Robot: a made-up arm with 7 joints. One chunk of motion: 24 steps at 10 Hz.
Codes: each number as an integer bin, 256 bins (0 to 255) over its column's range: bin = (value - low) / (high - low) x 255, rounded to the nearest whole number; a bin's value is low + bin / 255 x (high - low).
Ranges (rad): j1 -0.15..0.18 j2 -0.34..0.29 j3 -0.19..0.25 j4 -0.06..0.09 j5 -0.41..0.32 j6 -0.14..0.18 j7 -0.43..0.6
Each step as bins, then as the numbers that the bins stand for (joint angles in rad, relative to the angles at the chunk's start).
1 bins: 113 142 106 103 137 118 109
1 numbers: -0.0038 0.0108 -0.0071 0.0006 -0.0178 0.0081 0.0103
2 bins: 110 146 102 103 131 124 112
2 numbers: -0.0076 0.0207 -0.0140 0.0006 -0.0350 0.0156 0.0224
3 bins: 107 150 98 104 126 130 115
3 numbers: -0.0115 0.0306 -0.0209 0.0012 -0.0493 0.0231 0.0345
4 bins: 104 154 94 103 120 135 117
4 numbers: -0.0154 0.0405 -0.0278 0.0006 -0.0665 0.0294 0.0426
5 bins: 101 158 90 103 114 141 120
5 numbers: -0.0193 0.0504 -0.0347 0.0006 -0.0836 0.0369 0.0547
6 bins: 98 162 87 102 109 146 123
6 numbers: -0.0232 0.0602 -0.0399 0.0000 -0.0980 0.0432 0.0668
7 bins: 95 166 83 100 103 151 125
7 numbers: -0.0271 0.0701 -0.0468 -0.0012 -0.1151 0.0495 0.0749
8 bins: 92 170 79 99 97 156 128
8 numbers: -0.0309 0.0800 -0.0537 -0.0018 -0.1323 0.0558 0.0870
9 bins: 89 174 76 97 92 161 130
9 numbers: -0.0348 0.0899 -0.0589 -0.0029 -0.1466 0.0620 0.0951
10 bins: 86 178 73 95 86 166 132
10 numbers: -0.0387 0.0998 -0.0640 -0.0041 -0.1638 0.0683 0.1032
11 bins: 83 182 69 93 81 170 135
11 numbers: -0.0426 0.1096 -0.0709 -0.0053 -0.1781 0.0733 0.1153
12 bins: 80 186 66 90 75 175 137
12 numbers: -0.0465 0.1195 -0.0761 -0.0071 -0.1953 0.0796 0.1234
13 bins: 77 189 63 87 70 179 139
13 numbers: -0.0504 0.1269 -0.0813 -0.0088 -0.2096 0.0846 0.1315
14 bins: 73 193 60 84 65 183 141
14 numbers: -0.0555 0.1368 -0.0865 -0.0106 -0.2239 0.0896 0.1395
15 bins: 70 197 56 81 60 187 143
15 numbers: -0.0594 0.1467 -0.0934 -0.0124 -0.2382 0.0947 0.1476
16 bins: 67 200 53 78 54 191 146
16 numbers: -0.0633 0.1541 -0.0985 -0.0141 -0.2554 0.0997 0.1597
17 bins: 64 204 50 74 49 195 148
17 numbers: -0.0672 0.1640 -0.1037 -0.0165 -0.2697 0.1047 0.1678
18 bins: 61 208 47 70 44 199 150
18 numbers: -0.0711 0.1739 -0.1089 -0.0188 -0.2840 0.1097 0.1759
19 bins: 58 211 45 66 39 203 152
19 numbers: -0.0749 0.1813 -0.1124 -0.0212 -0.2984 0.1147 0.1840
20 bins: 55 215 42 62 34 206 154
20 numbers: -0.0788 0.1912 -0.1175 -0.0235 -0.3127 0.1185 0.1920
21 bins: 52 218 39 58 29 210 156
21 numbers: -0.0827 0.1986 -0.1227 -0.0259 -0.3270 0.1235 0.2001
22 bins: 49 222 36 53 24 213 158
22 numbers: -0.0866 0.2085 -0.1279 -0.0288 -0.3413 0.1273 0.2082
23 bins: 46 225 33 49 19 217 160
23 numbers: -0.0905 0.2159 -0.1331 -0.0312 -0.3556 0.1323 0.2163
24 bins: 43 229 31 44 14 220 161
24 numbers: -0.0944 0.2258 -0.1365 -0.0341 -0.3699 0.1361 0.2203
